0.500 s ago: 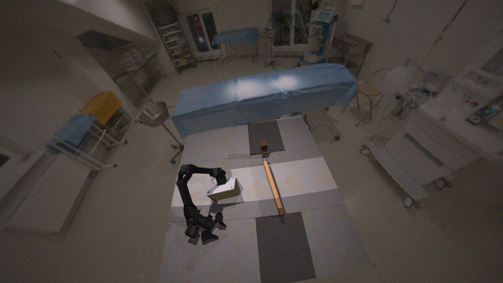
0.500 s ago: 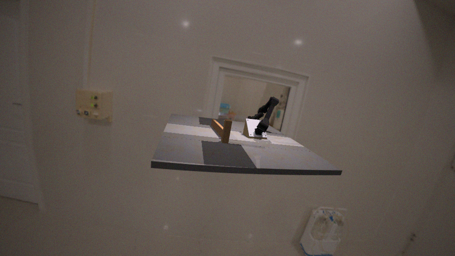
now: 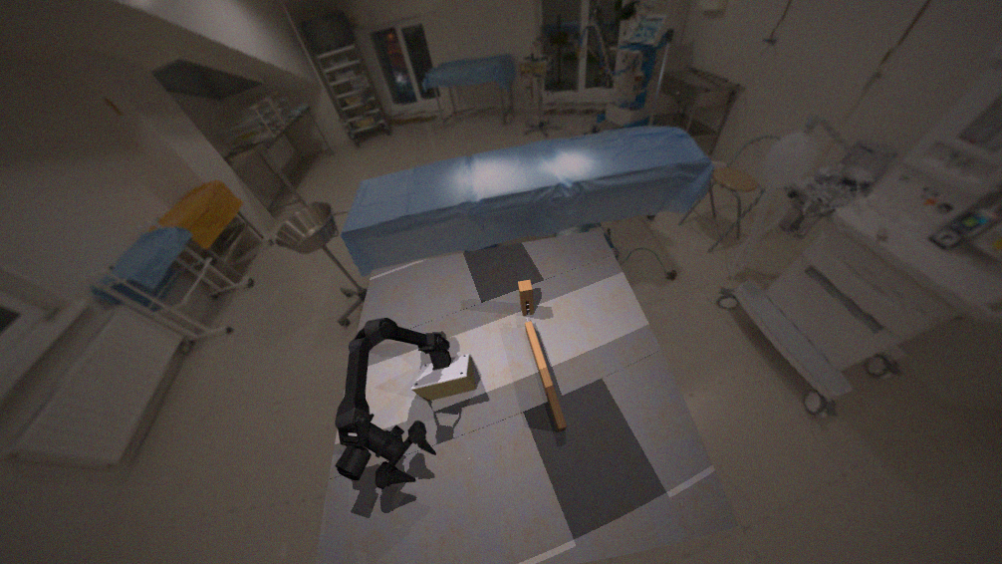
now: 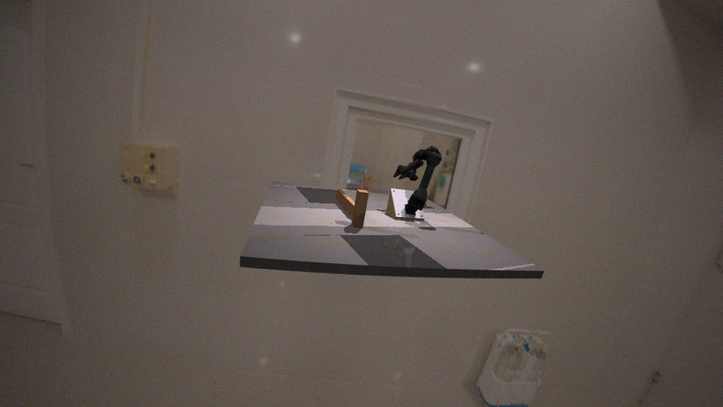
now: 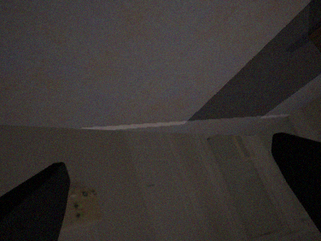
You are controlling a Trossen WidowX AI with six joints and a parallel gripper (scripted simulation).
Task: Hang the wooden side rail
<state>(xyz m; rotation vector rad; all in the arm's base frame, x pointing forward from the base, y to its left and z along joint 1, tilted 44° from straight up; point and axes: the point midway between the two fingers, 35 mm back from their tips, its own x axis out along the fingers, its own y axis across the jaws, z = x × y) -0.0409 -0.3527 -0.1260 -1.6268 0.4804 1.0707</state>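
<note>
My gripper tip is now 55 cm to the right of the headboard post, 41 cm short of it and 10 cm above it.
</note>
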